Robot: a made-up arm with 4 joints.
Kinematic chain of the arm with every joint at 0, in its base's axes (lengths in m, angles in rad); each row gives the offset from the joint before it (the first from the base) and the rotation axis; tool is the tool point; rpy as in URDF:
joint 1: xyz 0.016 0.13 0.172 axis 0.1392 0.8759 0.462
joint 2: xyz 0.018 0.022 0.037 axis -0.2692 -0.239 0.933
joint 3: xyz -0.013 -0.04 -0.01 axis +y
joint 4: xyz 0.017 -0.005 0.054 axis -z
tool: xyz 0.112 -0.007 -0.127 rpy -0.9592 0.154 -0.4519
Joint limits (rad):
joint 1: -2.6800..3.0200
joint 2: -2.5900..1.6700
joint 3: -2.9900..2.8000
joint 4: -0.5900..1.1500
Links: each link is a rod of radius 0.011 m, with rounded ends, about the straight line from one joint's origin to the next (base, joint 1, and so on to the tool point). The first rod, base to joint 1, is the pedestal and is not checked.
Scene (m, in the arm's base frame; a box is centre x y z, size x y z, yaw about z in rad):
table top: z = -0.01
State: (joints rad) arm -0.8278 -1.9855 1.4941 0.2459
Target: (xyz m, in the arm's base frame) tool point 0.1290 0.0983 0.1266
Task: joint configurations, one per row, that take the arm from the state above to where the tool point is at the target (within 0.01 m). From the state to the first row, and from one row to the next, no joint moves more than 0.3 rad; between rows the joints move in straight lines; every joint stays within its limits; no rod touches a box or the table.
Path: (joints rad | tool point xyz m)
1: -1.0724 -1.7666 1.2115 0.1779 | 0.1180 0.2452 0.1105
2: -1.3171 -1.5477 0.9289 0.1100 | 0.1357 0.1731 0.1040
3: -1.5617 -1.3288 0.6463 0.0420 | 0.1290 0.0983 0.1266

